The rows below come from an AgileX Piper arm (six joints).
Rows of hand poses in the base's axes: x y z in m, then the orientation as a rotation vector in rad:
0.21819, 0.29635, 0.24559, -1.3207, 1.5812, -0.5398
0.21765, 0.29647, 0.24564, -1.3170, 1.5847, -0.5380
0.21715, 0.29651, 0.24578, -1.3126, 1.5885, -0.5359
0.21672, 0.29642, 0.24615, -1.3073, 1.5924, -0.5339
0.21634, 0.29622, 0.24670, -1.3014, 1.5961, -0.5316
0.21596, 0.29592, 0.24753, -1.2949, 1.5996, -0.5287
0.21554, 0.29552, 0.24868, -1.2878, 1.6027, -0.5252
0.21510, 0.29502, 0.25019, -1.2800, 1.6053, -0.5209
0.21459, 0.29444, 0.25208, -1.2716, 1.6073, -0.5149
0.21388, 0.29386, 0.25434, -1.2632, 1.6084, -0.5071
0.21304, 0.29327, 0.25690, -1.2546, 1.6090, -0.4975
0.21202, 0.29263, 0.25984, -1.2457, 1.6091, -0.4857
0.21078, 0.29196, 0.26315, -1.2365, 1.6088, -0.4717
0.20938, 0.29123, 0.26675, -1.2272, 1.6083, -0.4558
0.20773, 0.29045, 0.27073, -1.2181, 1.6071, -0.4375
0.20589, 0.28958, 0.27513, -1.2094, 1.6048, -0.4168
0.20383, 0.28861, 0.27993, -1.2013, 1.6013, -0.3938
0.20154, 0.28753, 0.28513, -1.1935, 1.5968, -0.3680
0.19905, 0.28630, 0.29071, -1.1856, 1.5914, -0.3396
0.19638, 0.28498, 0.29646, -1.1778, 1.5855, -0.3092
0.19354, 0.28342, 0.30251, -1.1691, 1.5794, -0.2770
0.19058, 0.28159, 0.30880, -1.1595, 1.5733, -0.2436
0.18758, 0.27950, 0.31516, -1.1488, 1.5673, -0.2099
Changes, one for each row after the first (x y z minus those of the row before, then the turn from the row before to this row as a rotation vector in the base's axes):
-0.00054, 0.00012, 0.00005, 0.0031, 0.0015, -0.0028
-0.00050, 0.00004, 0.00014, 0.0037, 0.0015, -0.0031
-0.00043, -0.00009, 0.00037, 0.0042, 0.0011, -0.0036
-0.00038, -0.00020, 0.00055, 0.0048, 0.0008, -0.0037
-0.00038, -0.00030, 0.00083, 0.0055, 0.0006, -0.0036
-0.00042, -0.00040, 0.00115, 0.0063, 0.0002, -0.0034
-0.00044, -0.00050, 0.00151, 0.0073, -0.0002, -0.0031
-0.00051, -0.00058, 0.00189, 0.0088, -0.0003, -0.0023
-0.00071, -0.00058, 0.00226, 0.0100, -0.0004, -0.0010
-0.00084, -0.00059, 0.00256, 0.0114, -0.0003, -0.0001
-0.00102, -0.00064, 0.00294, 0.0130, 0.0000, 0.0010
-0.00124, -0.00067, 0.00331, 0.0146, 0.0003, 0.0021
-0.00140, -0.00073, 0.00360, 0.0159, 0.0008, 0.0030
-0.00165, -0.00078, 0.00398, 0.0173, 0.0012, 0.0045
-0.00184, -0.00087, 0.00440, 0.0187, 0.0014, 0.0063
-0.00206, -0.00097, 0.00480, 0.0199, 0.0016, 0.0083
-0.00229, -0.00108, 0.00520, 0.0215, 0.0021, 0.0102
-0.00249, -0.00123, 0.00558, 0.0233, 0.0024, 0.0118
-0.00267, -0.00132, 0.00575, 0.0245, 0.0030, 0.0131
-0.00284, -0.00156, 0.00605, 0.0261, 0.0034, 0.0136
-0.00296, -0.00183, 0.00629, 0.0274, 0.0038, 0.0137
-0.00300, -0.00209, 0.00636, 0.0282, 0.0039, 0.0133

